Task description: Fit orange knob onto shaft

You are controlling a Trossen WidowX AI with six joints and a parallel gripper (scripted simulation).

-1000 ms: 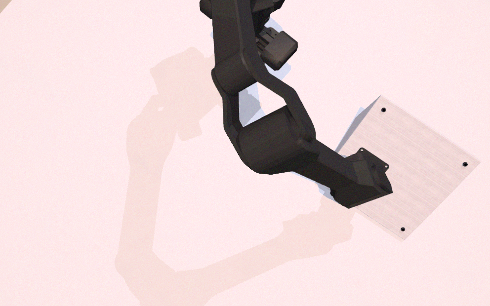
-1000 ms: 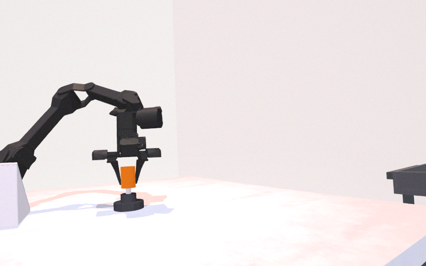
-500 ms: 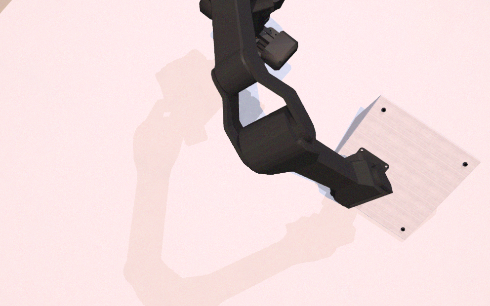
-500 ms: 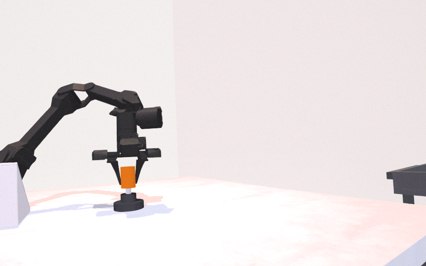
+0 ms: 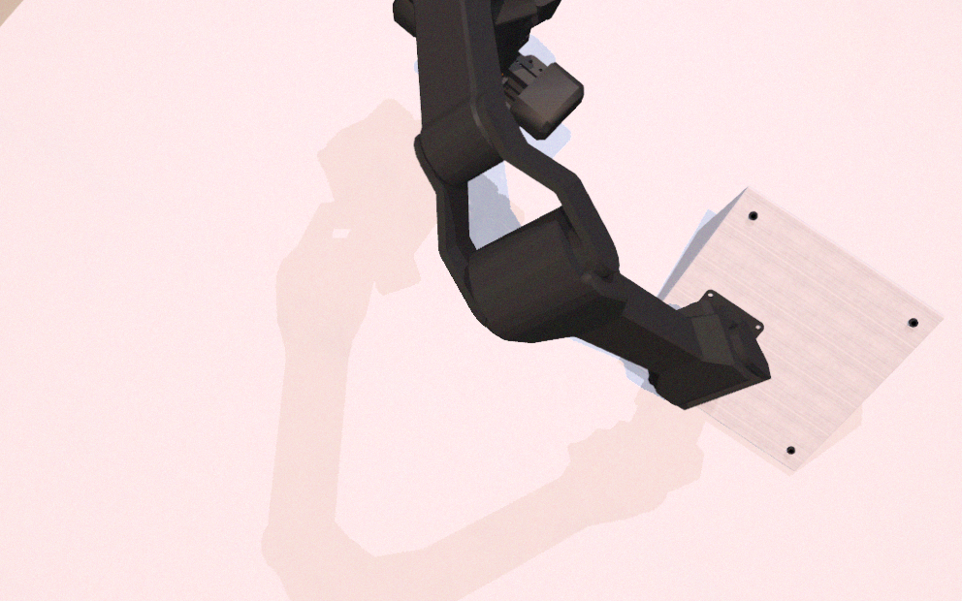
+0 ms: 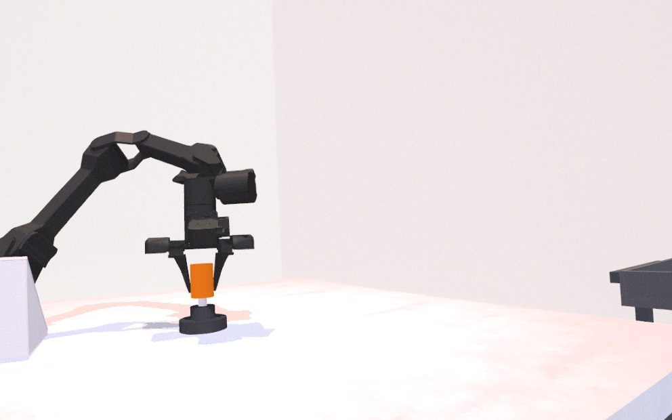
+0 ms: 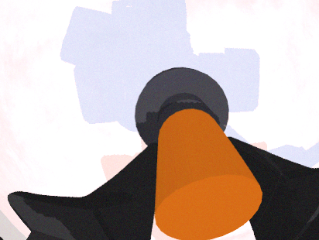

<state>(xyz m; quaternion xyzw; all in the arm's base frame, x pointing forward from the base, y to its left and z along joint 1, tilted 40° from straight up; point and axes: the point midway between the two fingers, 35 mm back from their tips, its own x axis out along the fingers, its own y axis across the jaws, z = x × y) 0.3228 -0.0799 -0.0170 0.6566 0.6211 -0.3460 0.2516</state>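
Now: the dark round pedestal 4 cm below my gripper tip. Also, from my gripper tip: orange knob (3 cm above).
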